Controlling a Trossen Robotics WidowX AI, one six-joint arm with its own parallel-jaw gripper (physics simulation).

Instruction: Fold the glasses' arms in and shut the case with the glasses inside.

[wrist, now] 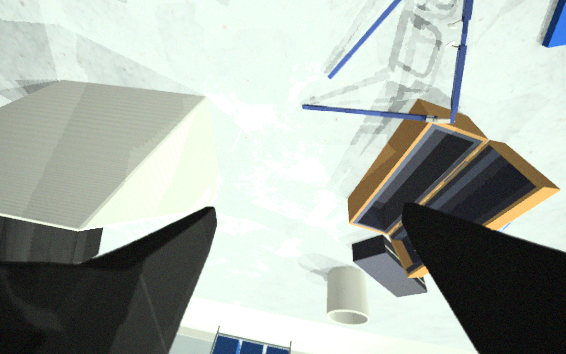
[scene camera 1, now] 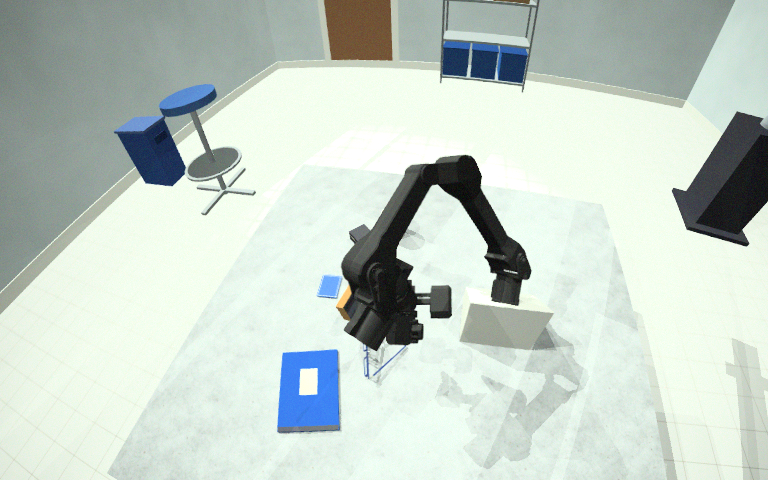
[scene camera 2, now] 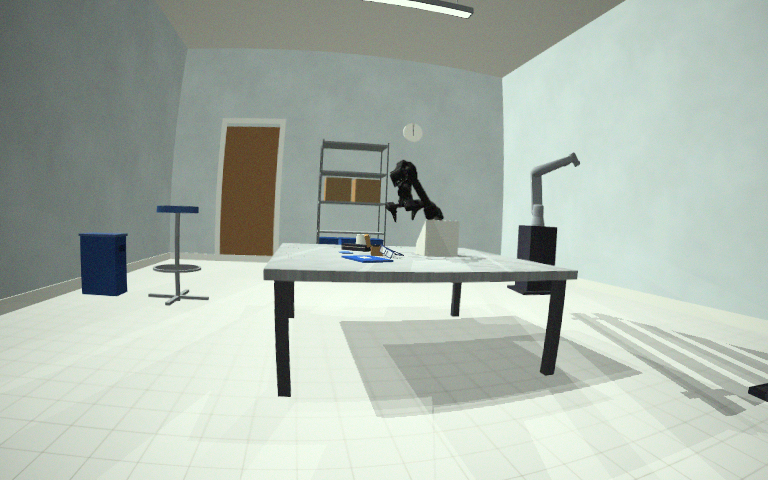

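Pixels of known places: gripper, fingertip midpoint: point(wrist: 308, 213) point(scene camera 2: 403, 221); arm's base at its link origin: point(wrist: 55, 203) point(scene camera 1: 505, 301) point(scene camera 2: 438, 228).
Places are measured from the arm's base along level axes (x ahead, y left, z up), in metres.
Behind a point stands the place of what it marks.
Note:
The glasses point(scene camera 1: 365, 362) {y 0.209, x 0.283, z -0.130 m} point(wrist: 458, 82) {y 0.163, x 0.296, z -0.095 m} have a thin blue frame. Both arms are spread out, apart from each other, in the wrist view. The glasses lie beside the orange-brown case point(scene camera 1: 343, 307) {y 0.123, x 0.374, z -0.048 m} point(scene camera 2: 376, 249) {y 0.127, x 0.333, z -0.116 m} point(wrist: 395, 150) {y 0.078, x 0.300, z -0.120 m}, one corner of the frame by its near end. The case stands open, showing a dark, empty lining in both halves. The arm hides most of it in scene camera 1, and my right finger covers part of it in the wrist view. My gripper point(scene camera 2: 404, 219) {y 0.117, x 0.201, z 0.030 m} point(wrist: 308, 213) {y 0.117, x 0.201, z 0.030 m} is open and empty, high above the table, between the beige block and the case.
The beige block point(scene camera 1: 504, 325) {y 0.045, x -0.014, z -0.035 m} point(scene camera 2: 444, 237) {y 0.043, x -0.028, z -0.046 m} point(wrist: 100, 145) {y 0.054, x 0.034, z -0.033 m} stands under the arm's base. A blue book point(scene camera 1: 308, 410) {y 0.375, x 0.359, z -0.139 m} point(wrist: 556, 30) {y 0.212, x 0.364, z -0.139 m} lies near the glasses. A dark box point(scene camera 1: 359, 233) {y -0.183, x 0.481, z -0.112 m} point(wrist: 387, 272) {y -0.148, x 0.418, z -0.112 m}, a pale cup point(wrist: 347, 292) {y -0.220, x 0.375, z -0.093 m} and a small blue card point(scene camera 1: 329, 286) {y 0.024, x 0.486, z -0.142 m} are near the case.

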